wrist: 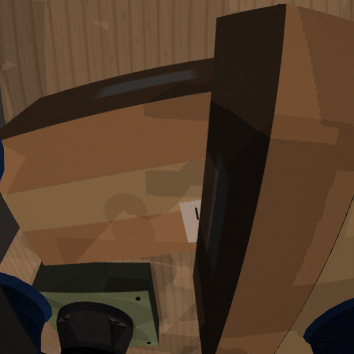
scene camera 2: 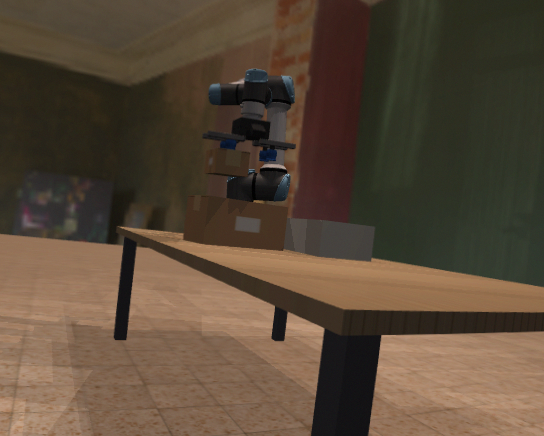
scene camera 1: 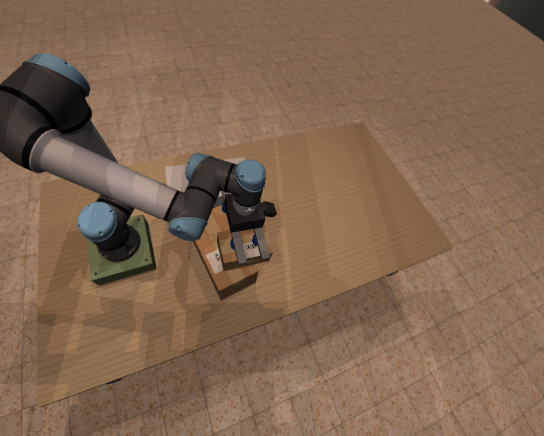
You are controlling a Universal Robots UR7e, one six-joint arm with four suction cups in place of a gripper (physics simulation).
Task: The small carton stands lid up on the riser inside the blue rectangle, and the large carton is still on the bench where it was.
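Places are measured from the arm's base along level axes (x ahead, y left, z up), in centimetres.
Where they show: hand, tool point: (wrist: 182, 253); arm's base, link origin: (wrist: 94, 321) (scene camera 1: 120, 243).
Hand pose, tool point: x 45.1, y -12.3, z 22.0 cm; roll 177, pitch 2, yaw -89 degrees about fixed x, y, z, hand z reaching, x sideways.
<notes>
Things, the pixels of their top centre, and the offset from my tool point. Level surfaces: height alone.
- small carton, top centre: (scene camera 1: 244, 241) (scene camera 2: 227, 149) dy -6.7, dx -0.4, dz +1.7 cm
- large carton, top centre: (wrist: 158, 190) (scene camera 2: 238, 201) (scene camera 1: 220, 244) dy +0.9, dx -7.4, dz -14.2 cm
- bench, surface height: dz -29.5 cm
- pale riser, top centre: (scene camera 2: 325, 221) (scene camera 1: 209, 178) dy +34.4, dx -7.3, dz -17.5 cm
The small carton (scene camera 1: 250, 251) (scene camera 2: 227, 163) (wrist: 300, 210) hangs lid up under my suction gripper (scene camera 1: 245, 225) (scene camera 2: 248, 149), held by cups at one side; the other cups hold nothing. It is in the air above the large carton (scene camera 1: 237, 286) (scene camera 2: 215, 225) (wrist: 100, 145), with a gap between them in the scene camera 2 view. The large carton stands on the bench (scene camera 1: 350, 200) (scene camera 2: 350, 295) (wrist: 125, 30). The pale riser (scene camera 1: 175, 177) (scene camera 2: 345, 241) stands behind the arm's wrist joints in the scene camera 1 view. The blue rectangle is hidden.
The arm's green base plate (scene camera 1: 146, 250) (wrist: 142, 312) stands on the bench to the left of the large carton in the scene camera 1 view. The arm's forearm (scene camera 1: 115, 180) reaches over the bench between the base and the cartons. The riser stands close to the large carton.
</notes>
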